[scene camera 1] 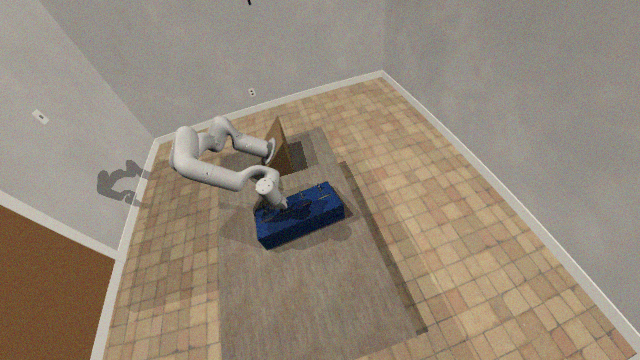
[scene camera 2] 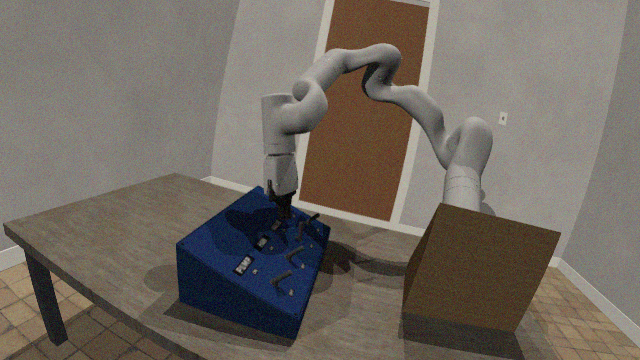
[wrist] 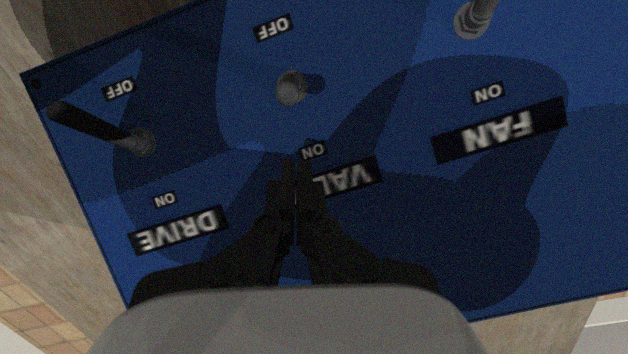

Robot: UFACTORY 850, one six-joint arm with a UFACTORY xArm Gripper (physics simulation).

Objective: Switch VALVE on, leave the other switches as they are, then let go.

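Observation:
The VALVE lever point(scene camera 2: 300, 231) point(wrist: 290, 89) is seen almost end-on in the wrist view, between its OFF label point(wrist: 272, 27) and ON label point(wrist: 313, 150). In scene camera 2 it stands more upright than the other levers and seems to lean to the ON side. The VALVE nameplate point(wrist: 352, 174) is partly covered by a finger. My gripper point(scene camera 1: 286, 205) point(scene camera 2: 284, 216) point(wrist: 295, 178) is shut and empty, its tips near the VALVE ON label, apart from the lever in the wrist view. The DRIVE lever point(wrist: 95, 125), FAN lever point(scene camera 2: 295, 254) point(wrist: 470, 22) and PUMP lever point(scene camera 2: 281, 278) lean to OFF.
The blue sloped switch box point(scene camera 1: 300, 227) point(scene camera 2: 215, 290) stands on the wooden table point(scene camera 1: 310, 300) point(scene camera 2: 125, 220). A brown panel block point(scene camera 1: 282, 150) point(scene camera 2: 480, 275) stands beside the arm's base. The DRIVE lever is left of the VALVE lever in the wrist view, the FAN lever to its right.

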